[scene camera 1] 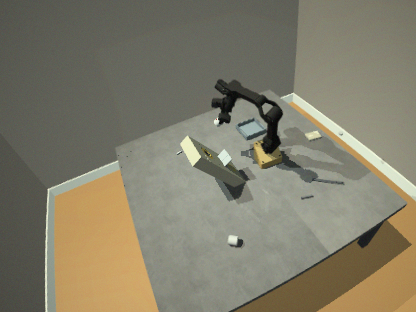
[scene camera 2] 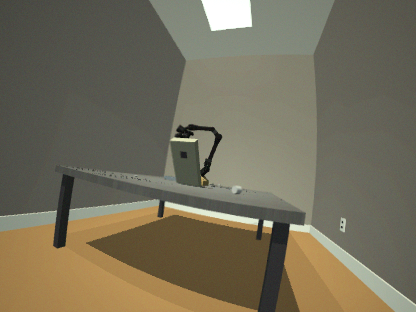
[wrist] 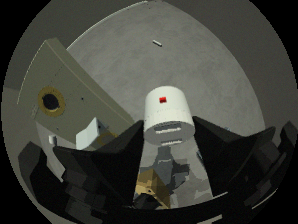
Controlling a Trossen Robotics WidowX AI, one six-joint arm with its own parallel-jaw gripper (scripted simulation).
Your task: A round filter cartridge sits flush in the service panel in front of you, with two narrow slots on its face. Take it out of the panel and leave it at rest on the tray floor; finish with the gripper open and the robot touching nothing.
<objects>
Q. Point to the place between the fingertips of my gripper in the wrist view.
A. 168, 122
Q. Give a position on a cream service panel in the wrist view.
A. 57, 92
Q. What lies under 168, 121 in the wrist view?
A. A white round filter cartridge.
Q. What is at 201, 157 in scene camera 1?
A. A cream service panel.
</objects>
